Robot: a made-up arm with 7 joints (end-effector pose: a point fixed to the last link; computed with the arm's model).
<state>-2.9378 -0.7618 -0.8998 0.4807 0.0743 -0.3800 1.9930</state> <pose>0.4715 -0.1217 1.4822 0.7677 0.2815 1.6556</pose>
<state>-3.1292 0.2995 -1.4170 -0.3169 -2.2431 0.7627 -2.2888</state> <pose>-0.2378 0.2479 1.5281 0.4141 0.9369 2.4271</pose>
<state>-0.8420 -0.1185 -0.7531 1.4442 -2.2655 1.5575 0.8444</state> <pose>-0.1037 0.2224 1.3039 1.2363 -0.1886 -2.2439</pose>
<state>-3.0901 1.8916 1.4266 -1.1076 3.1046 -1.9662 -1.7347</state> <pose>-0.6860 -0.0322 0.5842 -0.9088 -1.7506 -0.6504</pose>
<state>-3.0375 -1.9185 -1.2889 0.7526 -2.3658 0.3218 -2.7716</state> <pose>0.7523 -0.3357 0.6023 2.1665 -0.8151 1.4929</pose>
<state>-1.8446 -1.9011 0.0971 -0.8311 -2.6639 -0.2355 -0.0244</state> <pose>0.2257 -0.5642 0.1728 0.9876 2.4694 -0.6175</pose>
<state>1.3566 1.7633 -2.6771 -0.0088 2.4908 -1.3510 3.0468</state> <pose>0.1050 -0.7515 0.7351 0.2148 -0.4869 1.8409</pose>
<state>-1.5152 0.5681 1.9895 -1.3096 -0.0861 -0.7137 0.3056</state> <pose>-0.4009 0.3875 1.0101 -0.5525 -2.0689 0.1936</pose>
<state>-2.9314 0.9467 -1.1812 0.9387 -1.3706 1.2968 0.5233</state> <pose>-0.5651 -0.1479 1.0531 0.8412 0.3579 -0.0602</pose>
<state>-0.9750 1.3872 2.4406 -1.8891 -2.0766 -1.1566 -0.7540</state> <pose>-0.1097 0.5154 0.6251 1.0285 -1.6005 -2.2438</pose>
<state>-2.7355 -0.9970 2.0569 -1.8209 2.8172 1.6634 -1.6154</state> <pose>0.0509 -0.2729 0.8622 -2.5602 1.4553 0.8392</pose>
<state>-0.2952 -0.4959 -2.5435 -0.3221 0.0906 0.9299 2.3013</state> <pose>-0.3357 -0.0825 1.5248 -0.3463 -0.9718 0.3165</pose>
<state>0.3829 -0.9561 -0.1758 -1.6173 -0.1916 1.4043 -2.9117</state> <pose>-0.6462 0.1296 0.7658 -1.5177 0.4467 2.2210</pose>
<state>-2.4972 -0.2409 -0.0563 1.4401 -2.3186 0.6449 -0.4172</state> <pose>-0.2456 0.1835 1.3985 0.3425 -0.7858 -0.6682</pose>
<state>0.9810 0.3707 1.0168 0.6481 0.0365 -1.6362 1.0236</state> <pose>0.0491 -0.2903 1.4909 -0.9192 -0.7678 -2.6348</pose>
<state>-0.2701 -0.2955 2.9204 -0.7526 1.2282 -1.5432 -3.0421</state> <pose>0.1105 -0.0827 1.3711 0.1839 1.7291 -0.9992</pose>
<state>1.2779 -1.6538 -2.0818 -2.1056 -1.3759 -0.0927 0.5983</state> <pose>-0.4207 0.0904 0.9731 -0.8494 -1.2017 2.6598</pose>
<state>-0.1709 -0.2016 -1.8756 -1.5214 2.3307 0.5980 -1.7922</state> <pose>0.2245 -0.3900 1.1864 2.0624 -0.2992 1.5112</pose>
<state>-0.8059 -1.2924 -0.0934 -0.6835 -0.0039 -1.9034 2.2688</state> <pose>-0.2966 -0.4899 0.6084 -2.5500 0.0120 -0.7400</pose>
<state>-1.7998 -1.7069 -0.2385 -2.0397 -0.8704 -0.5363 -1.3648</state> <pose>0.2257 -0.0230 0.4185 0.6045 2.4415 1.6143</pose>
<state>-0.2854 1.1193 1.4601 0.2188 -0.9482 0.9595 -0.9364</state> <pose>0.7695 0.0618 0.9889 0.8356 1.8665 0.1195</pose>
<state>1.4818 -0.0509 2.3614 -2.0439 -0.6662 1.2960 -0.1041</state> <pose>0.1523 -0.2419 1.1086 0.4771 -1.1054 2.2427</pose>
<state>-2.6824 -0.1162 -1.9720 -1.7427 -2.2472 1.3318 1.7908</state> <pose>0.1221 0.3443 1.0226 -2.8621 -0.4707 -1.1975</pose>
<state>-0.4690 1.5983 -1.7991 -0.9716 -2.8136 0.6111 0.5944</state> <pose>0.6956 -0.1183 0.6014 1.3166 -1.6163 1.9549</pose>
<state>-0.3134 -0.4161 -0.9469 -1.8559 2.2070 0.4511 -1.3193</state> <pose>-0.1088 -0.4982 0.9262 2.0270 -1.0785 0.9562</pose>
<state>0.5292 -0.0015 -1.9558 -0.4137 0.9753 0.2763 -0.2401</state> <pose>0.0351 -0.1909 1.5974 0.3353 0.0784 0.7336</pose>
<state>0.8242 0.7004 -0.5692 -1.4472 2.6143 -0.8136 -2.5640</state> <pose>-0.0774 -0.2562 1.4007 -0.0292 -0.0796 -0.5964</pose>
